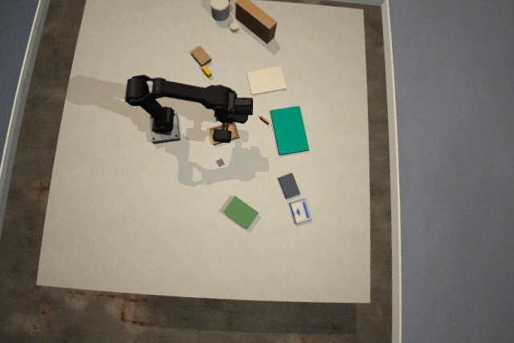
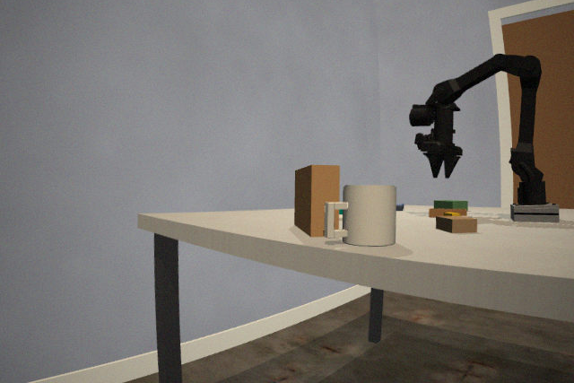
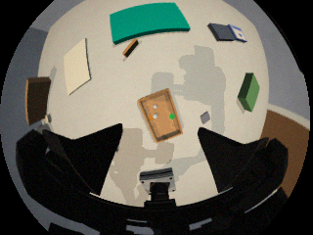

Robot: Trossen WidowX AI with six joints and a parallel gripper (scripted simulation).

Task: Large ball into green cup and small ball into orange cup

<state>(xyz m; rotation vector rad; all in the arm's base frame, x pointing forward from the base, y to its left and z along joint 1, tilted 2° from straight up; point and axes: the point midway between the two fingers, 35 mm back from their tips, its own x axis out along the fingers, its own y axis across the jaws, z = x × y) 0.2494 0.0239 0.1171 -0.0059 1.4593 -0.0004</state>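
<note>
My gripper is now 140 mm above the wooden puzzle, 10 mm to the left of it and 10 mm past it. The rest, counted from my hand: yellow block (250 mm to the left, 130 mm below, 130 mm behind); teal board (250 mm ahead, 140 mm below, 40 mm to the left); grey square (150 mm below, 130 mm to the right, 10 mm behind).
</note>
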